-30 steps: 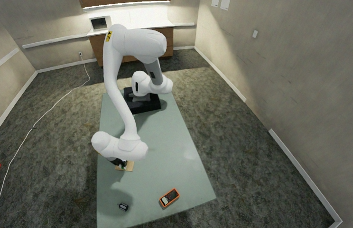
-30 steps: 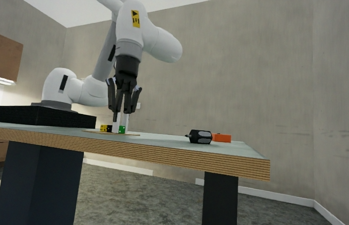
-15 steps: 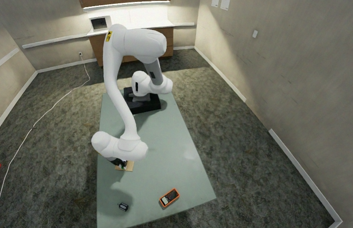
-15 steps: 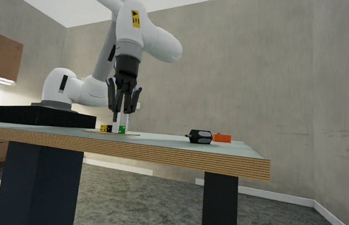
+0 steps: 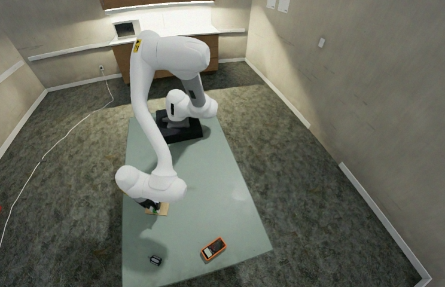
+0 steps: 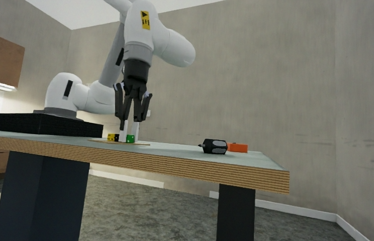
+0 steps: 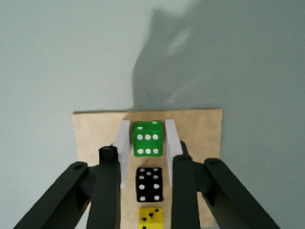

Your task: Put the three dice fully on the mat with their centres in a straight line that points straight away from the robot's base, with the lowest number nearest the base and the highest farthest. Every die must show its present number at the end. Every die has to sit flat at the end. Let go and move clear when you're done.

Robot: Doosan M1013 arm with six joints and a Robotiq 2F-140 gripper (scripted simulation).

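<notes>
Right now the green die is 20 mm below my hand. Round my hand: black die: 50 mm behind, 10 mm to the left, 20 mm below; yellow die: 100 mm behind, 20 mm to the left, 20 mm below; tan mat: 50 mm behind, 10 mm to the left, 40 mm below.
</notes>
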